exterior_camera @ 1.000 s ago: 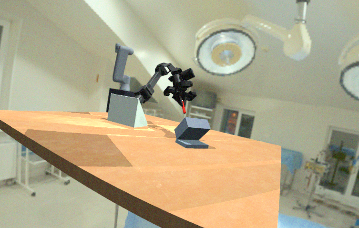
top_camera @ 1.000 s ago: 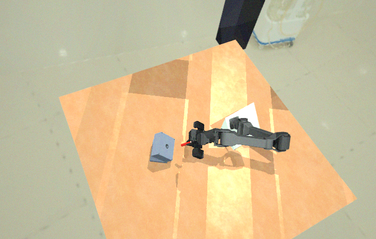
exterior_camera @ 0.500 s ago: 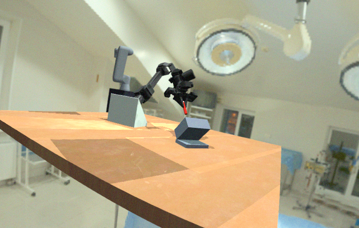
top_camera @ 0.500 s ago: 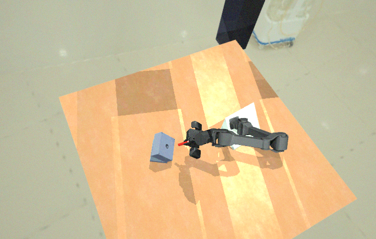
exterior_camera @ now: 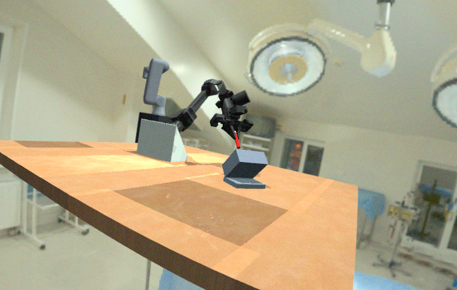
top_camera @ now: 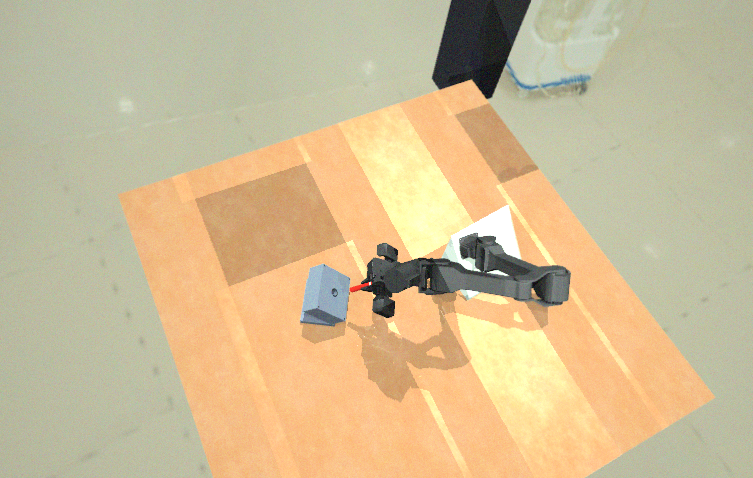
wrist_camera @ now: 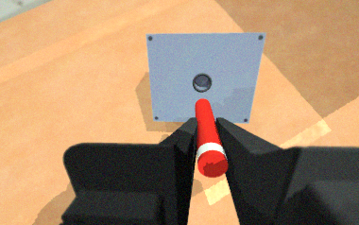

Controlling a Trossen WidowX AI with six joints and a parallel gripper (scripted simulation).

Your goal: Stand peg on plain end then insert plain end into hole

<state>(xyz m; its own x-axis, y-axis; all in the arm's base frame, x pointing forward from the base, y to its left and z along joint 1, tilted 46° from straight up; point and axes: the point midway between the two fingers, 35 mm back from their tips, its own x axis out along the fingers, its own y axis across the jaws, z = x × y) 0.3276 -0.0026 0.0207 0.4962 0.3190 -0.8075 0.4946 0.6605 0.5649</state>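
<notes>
My gripper tip is 80 mm short of the blue-grey sloped panel, 50 mm to the left of it and 90 mm above it. Round my gripper tip: red peg 10 mm behind, 10 mm to the left, 10 mm above.
</notes>
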